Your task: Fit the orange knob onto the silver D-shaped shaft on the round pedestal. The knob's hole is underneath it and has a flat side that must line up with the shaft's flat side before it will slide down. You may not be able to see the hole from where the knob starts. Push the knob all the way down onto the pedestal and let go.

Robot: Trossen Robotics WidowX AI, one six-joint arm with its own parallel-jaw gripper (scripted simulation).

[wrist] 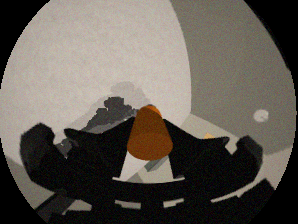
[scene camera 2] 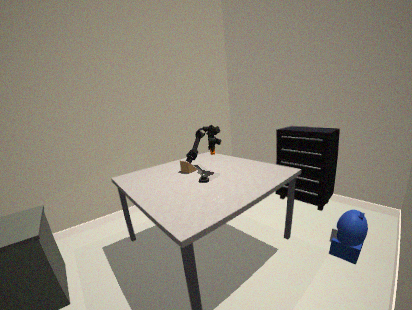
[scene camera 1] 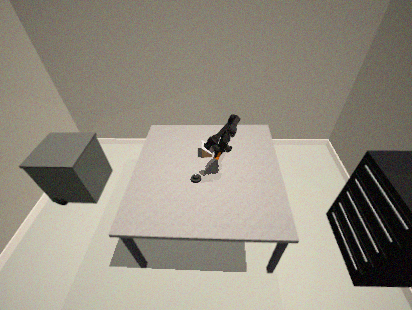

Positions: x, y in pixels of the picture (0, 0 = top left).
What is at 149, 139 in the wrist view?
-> An orange knob.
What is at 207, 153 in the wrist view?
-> My gripper.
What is my gripper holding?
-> An orange knob.
